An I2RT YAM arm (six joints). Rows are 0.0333 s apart.
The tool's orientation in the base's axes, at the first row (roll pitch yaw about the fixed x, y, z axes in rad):
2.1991, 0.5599, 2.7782
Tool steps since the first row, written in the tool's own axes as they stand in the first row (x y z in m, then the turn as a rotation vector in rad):
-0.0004, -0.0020, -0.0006, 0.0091, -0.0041, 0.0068
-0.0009, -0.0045, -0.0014, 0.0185, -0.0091, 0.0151
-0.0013, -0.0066, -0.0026, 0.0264, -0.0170, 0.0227
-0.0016, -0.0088, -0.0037, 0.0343, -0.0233, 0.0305
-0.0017, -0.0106, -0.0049, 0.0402, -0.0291, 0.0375
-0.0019, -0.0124, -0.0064, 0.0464, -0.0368, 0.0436
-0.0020, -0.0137, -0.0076, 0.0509, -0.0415, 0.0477
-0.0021, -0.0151, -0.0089, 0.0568, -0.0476, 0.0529
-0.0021, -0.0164, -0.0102, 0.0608, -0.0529, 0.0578
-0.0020, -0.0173, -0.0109, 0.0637, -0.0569, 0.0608
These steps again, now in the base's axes. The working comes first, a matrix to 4 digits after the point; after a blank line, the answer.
The tool's axes in the first row as the columns of a matrix, in the base's axes (used below as rounded here):
-0.7920, -0.1927, 0.5793
0.3012, 0.7021, 0.6452
-0.5311, 0.6855, -0.4980

0.0004, -0.0019, -0.0009, -0.0025, 0.0042, -0.0110
0.0008, -0.0043, -0.0019, -0.0042, 0.0089, -0.0236
0.0008, -0.0067, -0.0025, -0.0045, 0.0107, -0.0370
0.0008, -0.0090, -0.0033, -0.0050, 0.0137, -0.0494
0.0006, -0.0111, -0.0039, -0.0045, 0.0159, -0.0600
0.0002, -0.0134, -0.0043, -0.0044, 0.0163, -0.0716
-0.0002, -0.0151, -0.0045, -0.0047, 0.0170, -0.0792
-0.0006, -0.0170, -0.0048, -0.0052, 0.0178, -0.0891
-0.0011, -0.0187, -0.0050, -0.0045, 0.0185, -0.0973
-0.0014, -0.0198, -0.0054, -0.0043, 0.0185, -0.1031

